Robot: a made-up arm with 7 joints.
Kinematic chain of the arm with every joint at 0, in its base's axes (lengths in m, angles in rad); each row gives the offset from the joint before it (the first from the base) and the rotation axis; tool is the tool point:
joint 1: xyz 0 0.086 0 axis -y
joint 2: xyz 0 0.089 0 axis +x
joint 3: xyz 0 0 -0.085 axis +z
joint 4: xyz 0 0 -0.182 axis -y
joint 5: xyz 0 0 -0.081 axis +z
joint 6: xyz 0 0 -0.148 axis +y
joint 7: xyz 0 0 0 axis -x
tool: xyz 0 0 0
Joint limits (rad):
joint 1: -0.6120..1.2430
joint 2: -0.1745..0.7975
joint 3: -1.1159..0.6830
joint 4: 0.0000..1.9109
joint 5: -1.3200..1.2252
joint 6: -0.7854..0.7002
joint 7: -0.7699..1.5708
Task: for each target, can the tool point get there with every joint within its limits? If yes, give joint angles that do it. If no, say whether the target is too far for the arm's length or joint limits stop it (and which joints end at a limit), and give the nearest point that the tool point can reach.
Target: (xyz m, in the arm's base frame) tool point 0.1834 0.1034 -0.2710
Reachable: yes | joints 0.1298 0.3778 -0.8714 1.6654 0.7559 0.3692 -0.2408
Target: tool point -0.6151 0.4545 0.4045
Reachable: no: too far | nearest point 0.0877 0.4066 0.1471 | short by 0.750 m
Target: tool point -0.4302 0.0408 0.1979
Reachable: no: joint limits stop it (at a limit: joint 1, joint 2, joint 3, joint 4) | nearest point -0.0109 -0.0491 -0.1806 | short by 0.572 m
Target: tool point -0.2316 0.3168 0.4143
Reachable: no: joint limits stop it (at a limit: joint 1, joint 2, joint 3, joint 4) | nearest point 0.0877 0.4066 0.1471 | short by 0.426 m
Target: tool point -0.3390 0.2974 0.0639
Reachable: no: joint limits stop it (at a limit: joint 1, joint 4) | nearest point -0.2161 0.4982 -0.3079 | short by 0.440 m
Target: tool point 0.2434 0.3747 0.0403
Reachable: yes | joints 0.7369 0.6096 0.3980 1.7597 0.5424 0.2215 -0.1501
